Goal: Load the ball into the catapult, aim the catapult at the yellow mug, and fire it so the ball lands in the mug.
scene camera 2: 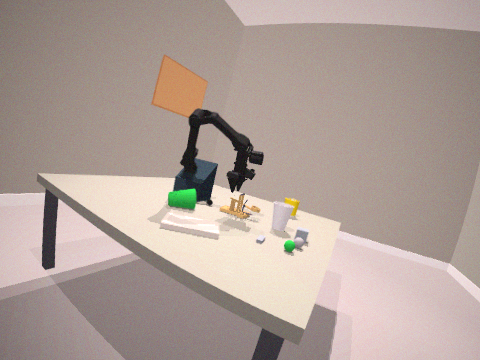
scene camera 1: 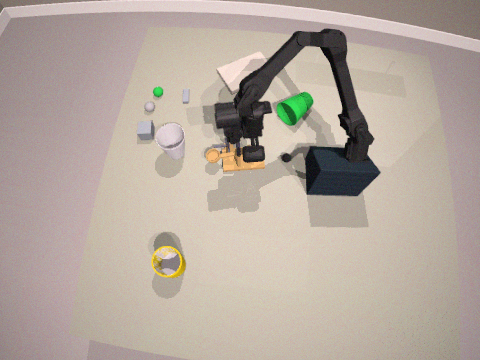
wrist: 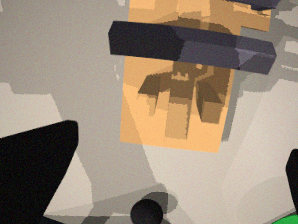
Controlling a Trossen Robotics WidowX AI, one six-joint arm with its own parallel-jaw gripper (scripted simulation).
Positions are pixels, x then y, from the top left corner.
Scene:
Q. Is my gripper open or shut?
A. Open.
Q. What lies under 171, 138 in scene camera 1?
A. A white cup.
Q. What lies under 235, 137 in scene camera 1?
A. My gripper.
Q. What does my gripper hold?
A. Nothing.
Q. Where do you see a green cup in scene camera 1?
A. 290, 111

